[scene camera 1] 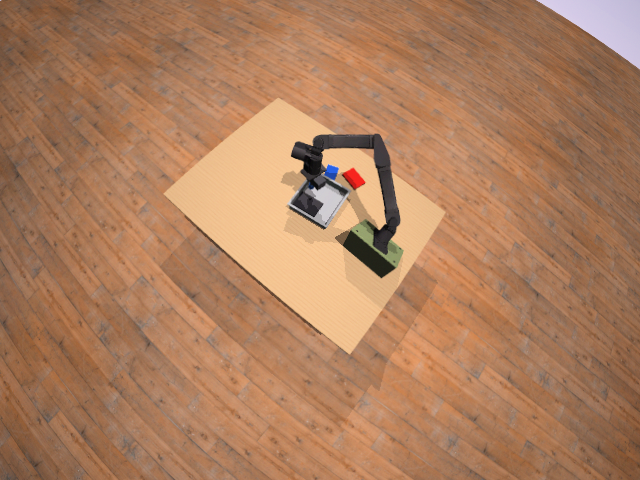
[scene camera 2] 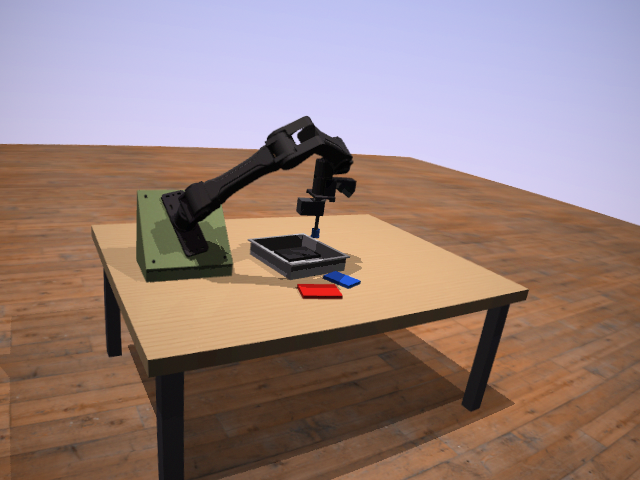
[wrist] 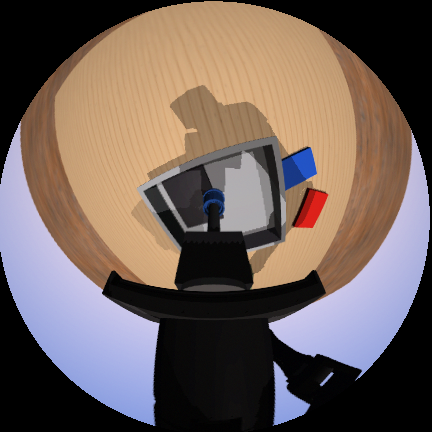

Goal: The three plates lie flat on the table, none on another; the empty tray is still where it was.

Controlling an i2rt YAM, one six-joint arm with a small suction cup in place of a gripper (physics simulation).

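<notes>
Nothing's held by my suction cup (scene camera 2: pixel 314 206), and the wrist view has the cup (wrist: pixel 212 194) too. It's 9 cm from the middle of a grey tray (scene camera 2: pixel 331 260), above it. Resting on the table there's a red plate (wrist: pixel 313 200) and also a blue plate (wrist: pixel 298 166).
</notes>
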